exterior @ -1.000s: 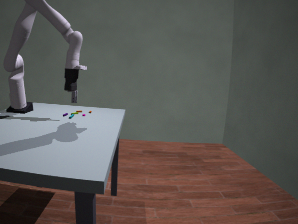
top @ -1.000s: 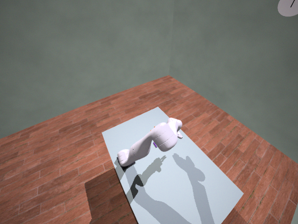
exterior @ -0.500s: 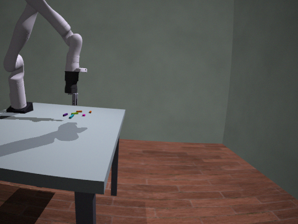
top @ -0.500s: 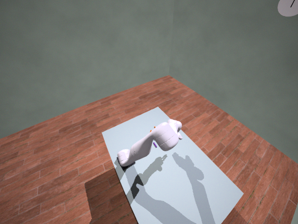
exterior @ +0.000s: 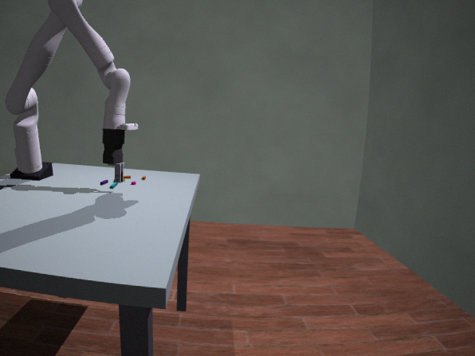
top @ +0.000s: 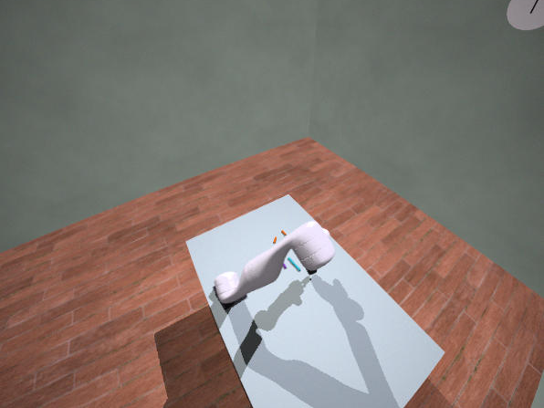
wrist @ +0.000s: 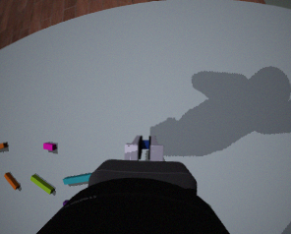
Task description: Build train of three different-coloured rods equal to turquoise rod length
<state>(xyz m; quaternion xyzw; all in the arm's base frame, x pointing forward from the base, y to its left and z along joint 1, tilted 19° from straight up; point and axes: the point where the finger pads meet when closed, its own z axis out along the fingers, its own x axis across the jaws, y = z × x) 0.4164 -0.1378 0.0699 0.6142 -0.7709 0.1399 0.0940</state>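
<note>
Right now the lime rod is 50 mm behind my hand, 210 mm to the left of it and 50 mm below it. Also, from my hand: turquoise rod (40 mm behind, 110 mm to the left, 50 mm below); then blue rod (10 mm below); then purple rod (90 mm behind, 140 mm to the left, 50 mm below).
</note>
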